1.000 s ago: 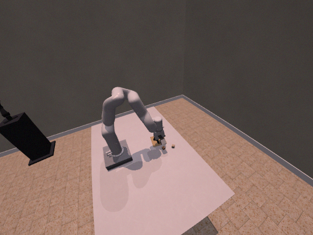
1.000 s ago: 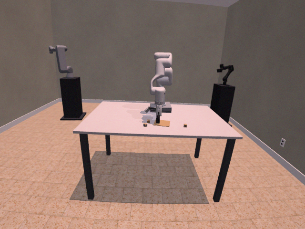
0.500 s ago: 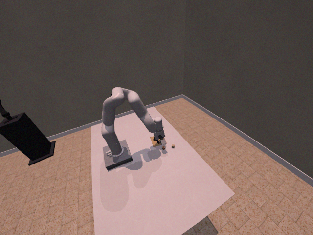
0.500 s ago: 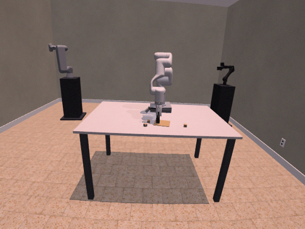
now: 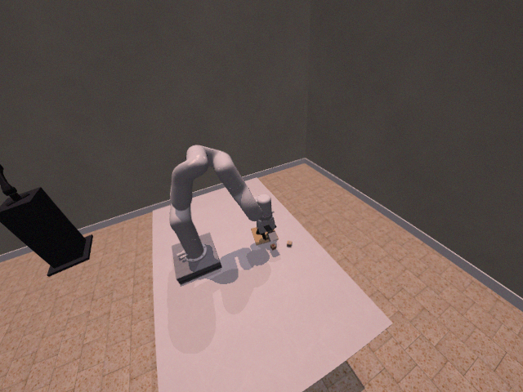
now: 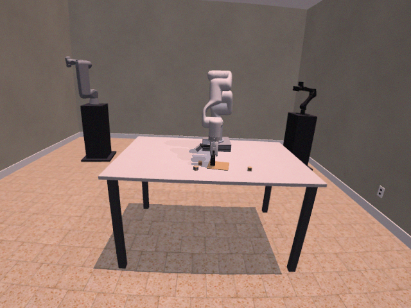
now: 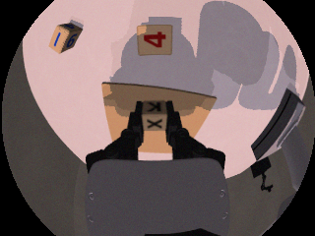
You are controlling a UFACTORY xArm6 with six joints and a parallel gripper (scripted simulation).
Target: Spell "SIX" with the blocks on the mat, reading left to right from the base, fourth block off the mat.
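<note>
The tan mat is 10 mm ahead of my hand, 40 mm to the left of it and 20 mm below it.
</note>
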